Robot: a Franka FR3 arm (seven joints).
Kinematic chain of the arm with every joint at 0, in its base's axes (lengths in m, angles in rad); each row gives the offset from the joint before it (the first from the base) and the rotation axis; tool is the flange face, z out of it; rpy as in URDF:
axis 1: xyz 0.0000 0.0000 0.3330 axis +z
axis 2: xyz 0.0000 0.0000 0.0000 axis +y
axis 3: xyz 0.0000 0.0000 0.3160 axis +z
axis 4: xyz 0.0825 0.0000 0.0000 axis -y
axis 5: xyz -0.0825 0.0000 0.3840 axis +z
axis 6: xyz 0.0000 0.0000 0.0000 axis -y
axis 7: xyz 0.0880 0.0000 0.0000 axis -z
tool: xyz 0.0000 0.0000 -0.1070 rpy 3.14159 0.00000 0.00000
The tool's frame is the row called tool.
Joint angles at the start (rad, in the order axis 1, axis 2, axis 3, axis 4, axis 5, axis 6, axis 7):
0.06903 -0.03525 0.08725 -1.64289 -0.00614 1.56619 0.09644
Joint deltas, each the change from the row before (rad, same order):
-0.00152 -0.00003 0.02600 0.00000 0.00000 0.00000 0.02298
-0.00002 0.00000 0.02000 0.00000 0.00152 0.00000 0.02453
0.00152 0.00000 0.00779 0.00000 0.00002 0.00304 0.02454
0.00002 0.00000 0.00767 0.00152 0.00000 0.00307 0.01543
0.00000 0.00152 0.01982 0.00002 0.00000 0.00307 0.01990
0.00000 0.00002 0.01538 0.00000 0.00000 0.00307 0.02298
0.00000 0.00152 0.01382 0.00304 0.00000 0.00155 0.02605
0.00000 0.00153 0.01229 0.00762 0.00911 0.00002 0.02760
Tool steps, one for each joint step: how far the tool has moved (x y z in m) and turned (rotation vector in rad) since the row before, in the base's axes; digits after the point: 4 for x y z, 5 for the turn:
-0.0023 0.0133 0.0000 -0.00182 -0.00047 0.00150
-0.0021 0.0110 0.0000 -0.00017 -0.00019 -0.00460
-0.0007 0.0051 0.0002 -0.00055 -0.00342 -0.01519
-0.0005 0.0042 0.0010 0.00019 -0.00477 -0.00770
-0.0017 0.0108 -0.0006 -0.00069 -0.00189 -0.00005
-0.0017 0.0083 0.0002 -0.00041 -0.00340 -0.00756
-0.0013 0.0075 0.0007 -0.00002 -0.00341 -0.01219
-0.0014 0.0076 0.0027 0.00975 -0.00375 -0.01556

